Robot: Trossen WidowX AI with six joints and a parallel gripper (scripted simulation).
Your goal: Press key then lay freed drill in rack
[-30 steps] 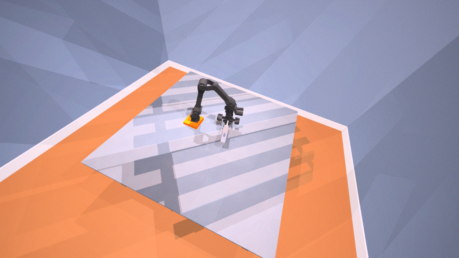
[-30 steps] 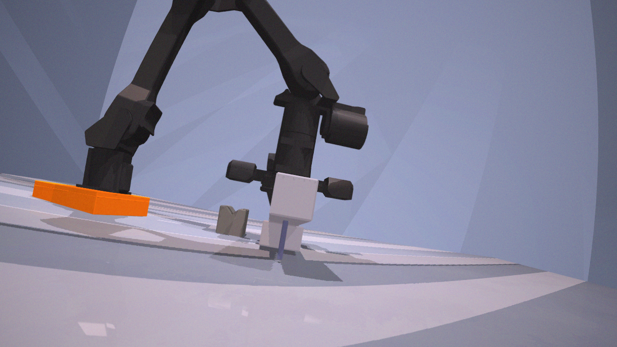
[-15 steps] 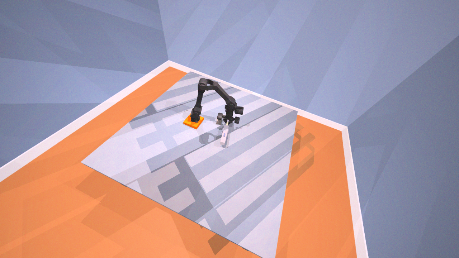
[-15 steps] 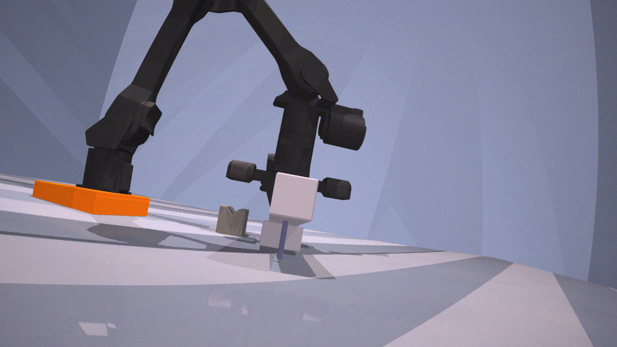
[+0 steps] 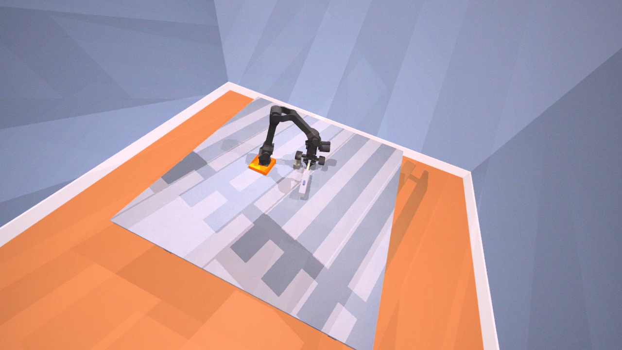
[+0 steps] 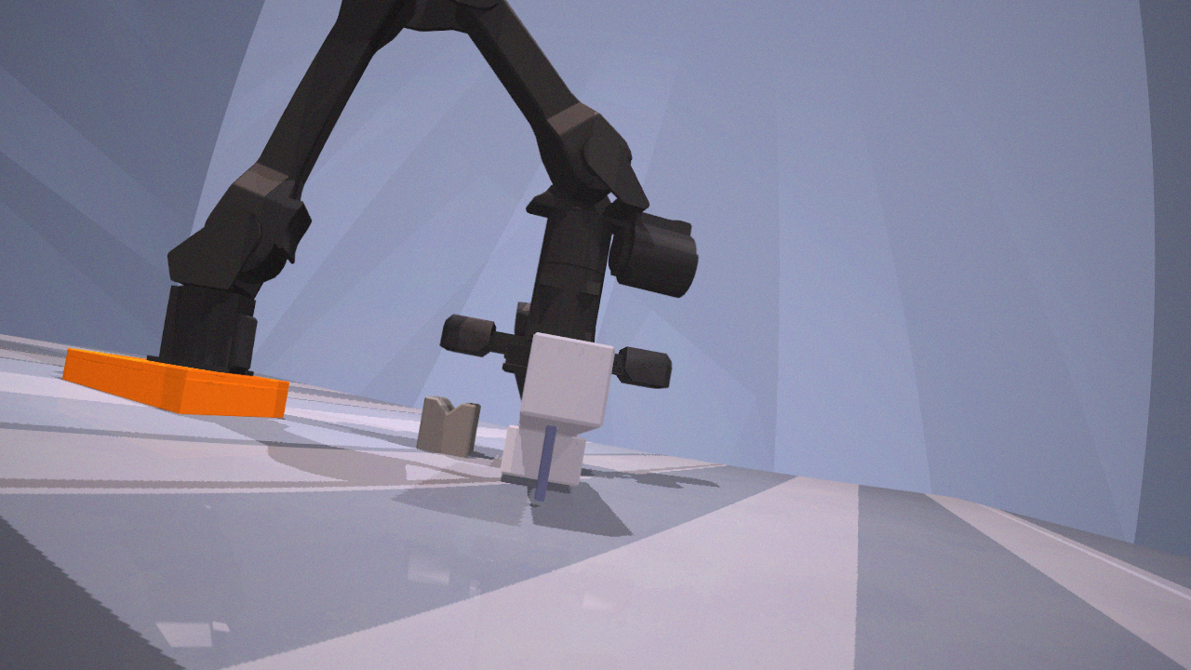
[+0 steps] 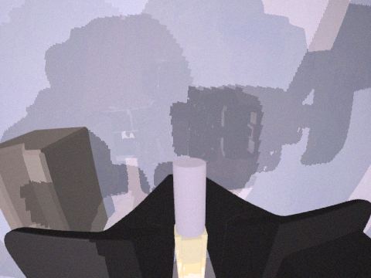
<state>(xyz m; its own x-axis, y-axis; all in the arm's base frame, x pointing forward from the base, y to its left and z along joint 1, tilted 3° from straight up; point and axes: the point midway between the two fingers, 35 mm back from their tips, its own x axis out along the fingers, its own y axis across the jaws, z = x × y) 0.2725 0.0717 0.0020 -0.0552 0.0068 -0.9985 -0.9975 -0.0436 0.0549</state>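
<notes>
Now: the drill 4 cm to the right of my gripper tip and 4 cm above it. The rest, counted from my gripper tip: v-notched rack 8 cm behind, 1 cm to the right, 1 cm above; then thin blue key 1 cm ahead, 19 cm to the right, 5 cm above; then housing 1 cm ahead, 17 cm to the right, 4 cm above.
</notes>
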